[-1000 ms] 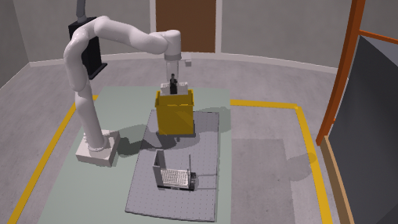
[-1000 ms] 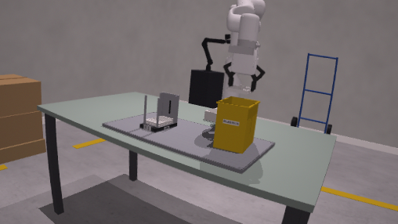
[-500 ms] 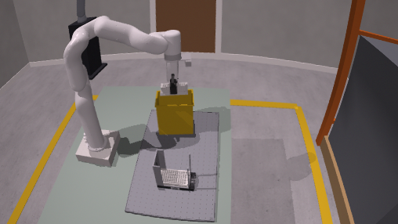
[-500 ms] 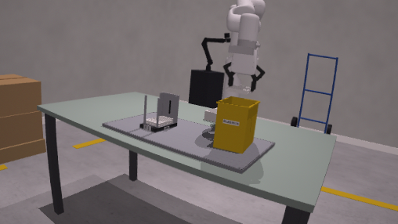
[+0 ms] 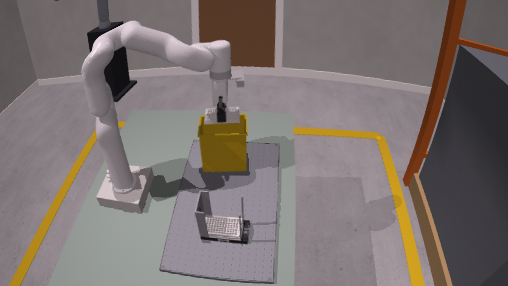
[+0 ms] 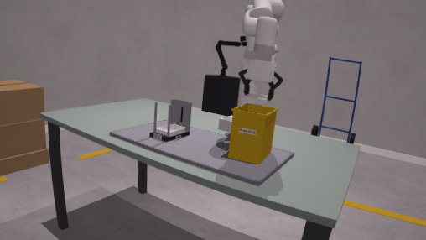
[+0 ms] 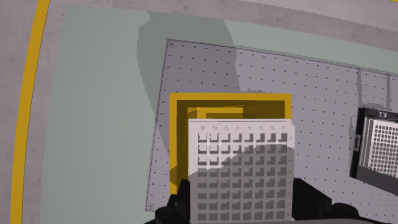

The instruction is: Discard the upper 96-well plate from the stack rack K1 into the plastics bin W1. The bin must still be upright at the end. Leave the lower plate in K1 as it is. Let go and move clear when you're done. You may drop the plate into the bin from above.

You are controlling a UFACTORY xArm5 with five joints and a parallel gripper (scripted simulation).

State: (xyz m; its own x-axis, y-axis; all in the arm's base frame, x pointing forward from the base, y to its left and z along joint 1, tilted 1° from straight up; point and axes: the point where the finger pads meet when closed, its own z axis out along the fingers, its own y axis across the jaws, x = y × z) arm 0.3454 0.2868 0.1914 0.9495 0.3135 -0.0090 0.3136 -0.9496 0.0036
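Right now the yellow plastics bin is 14 cm below my hand. The rest, counted from my hand: grey back panel (4 cm ahead, 36 cm to the right, 15 cm below); thin upright post (18 cm ahead, 37 cm to the right, 15 cm below).
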